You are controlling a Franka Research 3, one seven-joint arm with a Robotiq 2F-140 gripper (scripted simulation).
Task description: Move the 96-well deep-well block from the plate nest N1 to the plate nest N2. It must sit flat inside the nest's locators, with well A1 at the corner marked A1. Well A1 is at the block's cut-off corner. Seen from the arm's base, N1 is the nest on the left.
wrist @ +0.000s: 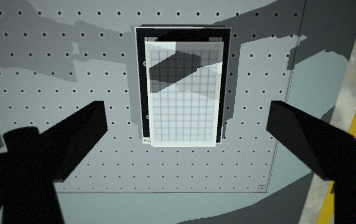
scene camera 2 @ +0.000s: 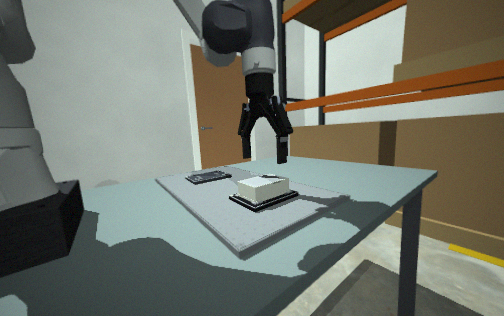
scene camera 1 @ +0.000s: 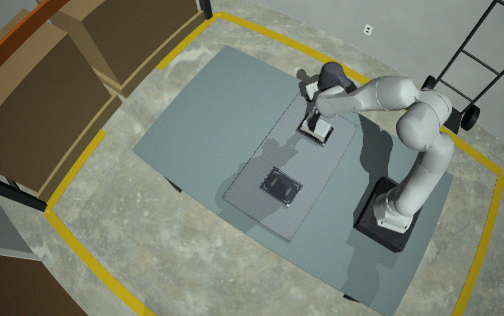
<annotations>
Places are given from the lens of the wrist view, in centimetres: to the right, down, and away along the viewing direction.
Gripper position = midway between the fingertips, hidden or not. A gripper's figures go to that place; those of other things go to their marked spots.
my gripper (wrist: 187, 115): 1, 0, 15
white 96-well deep-well block (wrist: 183, 78): 1, -4, 20
black plate nest N2 (wrist: 164, 34): -2, -10, 22
The marked spots on the black plate nest N2 and the white 96-well deep-well block are 7 cm apart.
</annotations>
